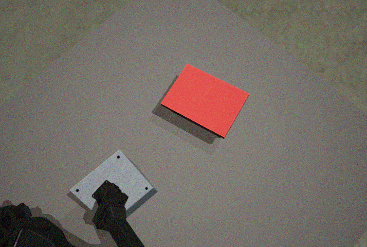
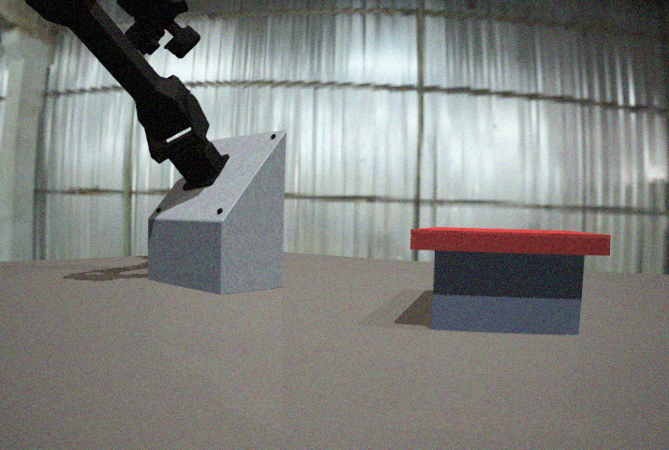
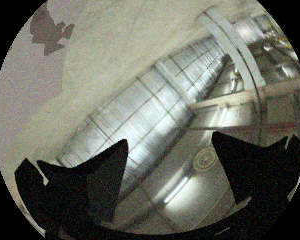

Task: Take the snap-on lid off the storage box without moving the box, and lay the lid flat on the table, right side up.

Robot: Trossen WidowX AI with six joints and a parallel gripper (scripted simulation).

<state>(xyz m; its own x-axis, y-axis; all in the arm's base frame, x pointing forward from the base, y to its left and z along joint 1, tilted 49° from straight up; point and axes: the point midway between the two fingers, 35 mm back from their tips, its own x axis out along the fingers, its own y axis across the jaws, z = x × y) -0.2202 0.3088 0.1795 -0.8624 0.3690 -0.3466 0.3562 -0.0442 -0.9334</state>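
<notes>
Now: gripper tip 730 mm short of the lid, 70 mm to the left of it and 400 mm above it. Also, from my gripper tip: storage box (730 mm ahead, 70 mm to the right, 440 mm below).
</notes>
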